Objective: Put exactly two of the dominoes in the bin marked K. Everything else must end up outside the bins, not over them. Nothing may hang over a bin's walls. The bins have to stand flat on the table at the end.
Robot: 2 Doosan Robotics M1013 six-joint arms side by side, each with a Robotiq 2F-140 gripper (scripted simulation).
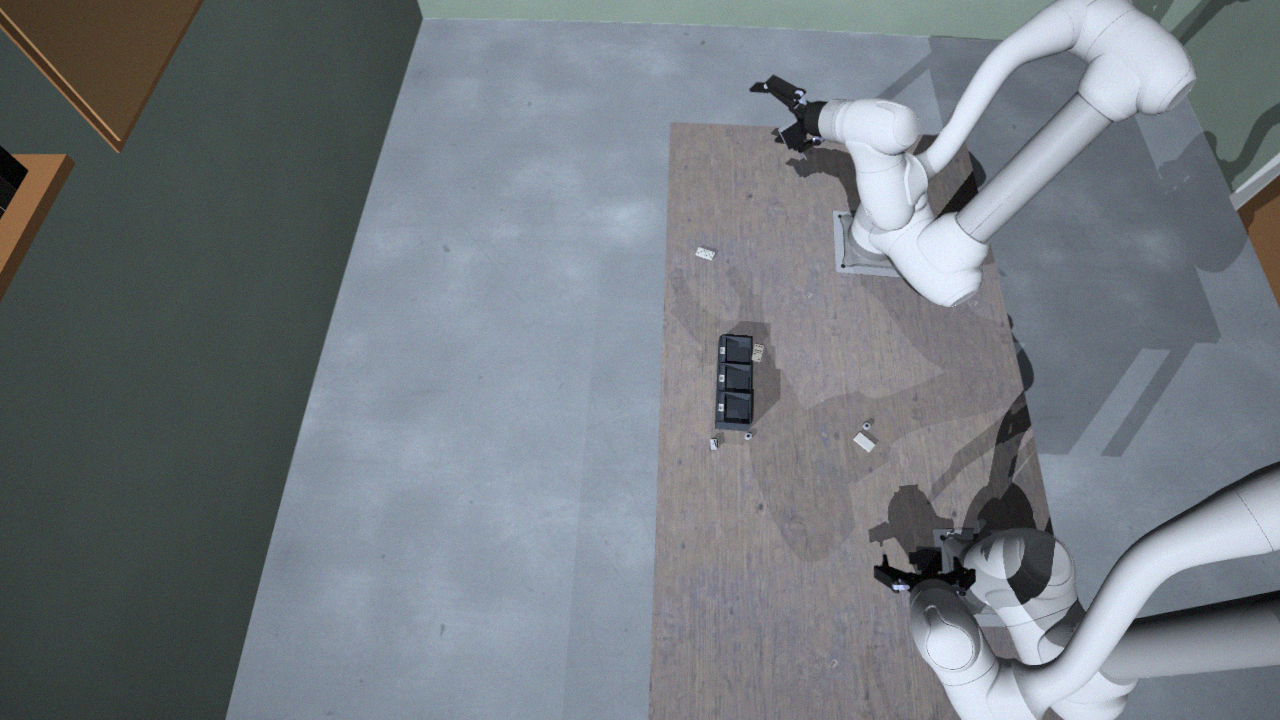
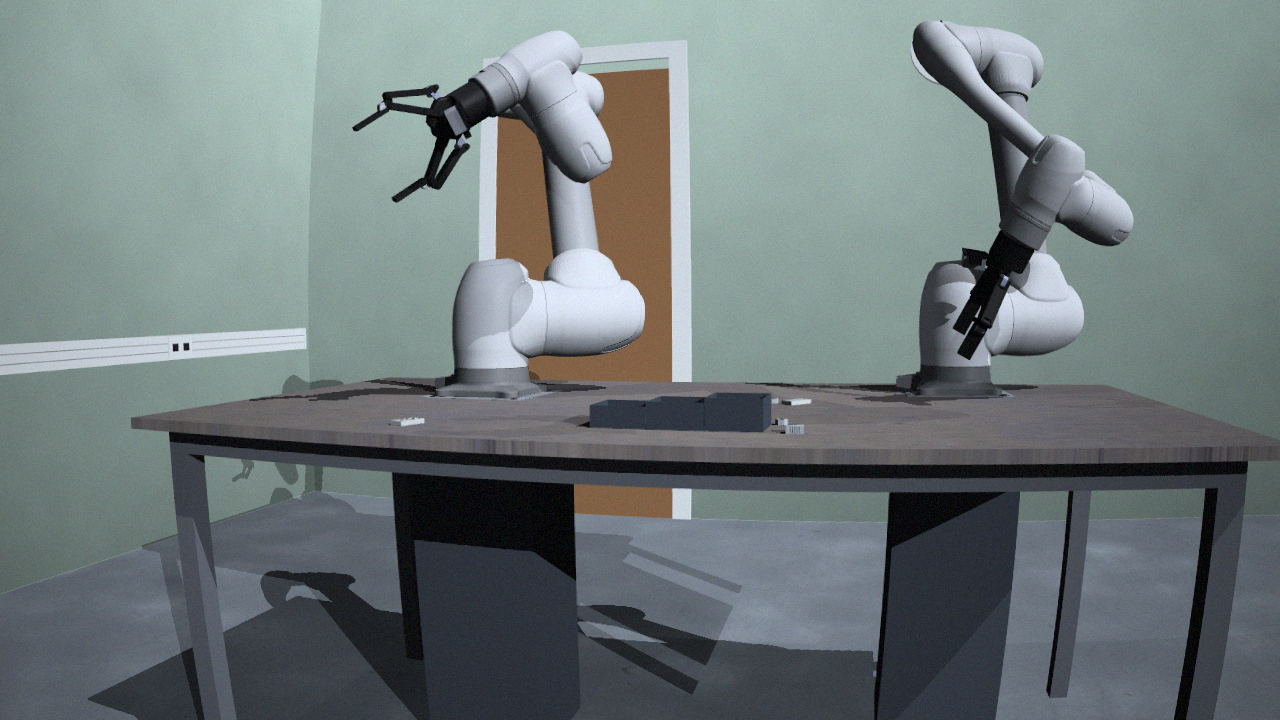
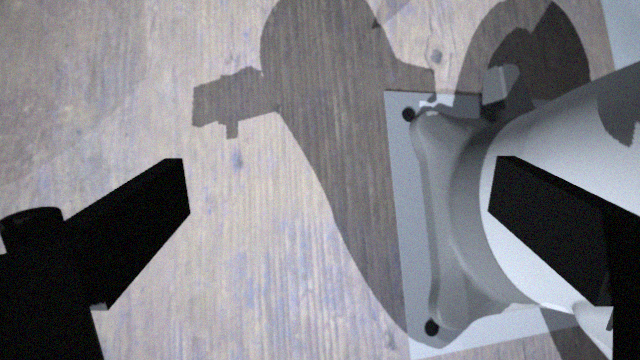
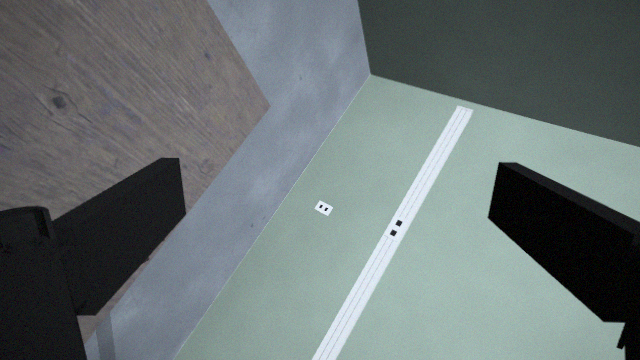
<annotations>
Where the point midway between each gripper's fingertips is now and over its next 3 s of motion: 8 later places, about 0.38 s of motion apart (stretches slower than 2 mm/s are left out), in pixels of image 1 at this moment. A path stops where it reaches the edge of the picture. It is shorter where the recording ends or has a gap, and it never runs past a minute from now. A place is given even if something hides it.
My left gripper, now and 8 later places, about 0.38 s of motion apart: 919,561; 923,559; 935,554; 923,550; 901,543; 881,530; 863,512; 848,493; 835,471
My right gripper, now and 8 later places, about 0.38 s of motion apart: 766,112; 768,110; 768,108; 768,107; 769,106; 770,101; 777,86; 789,69; 802,58
</annotations>
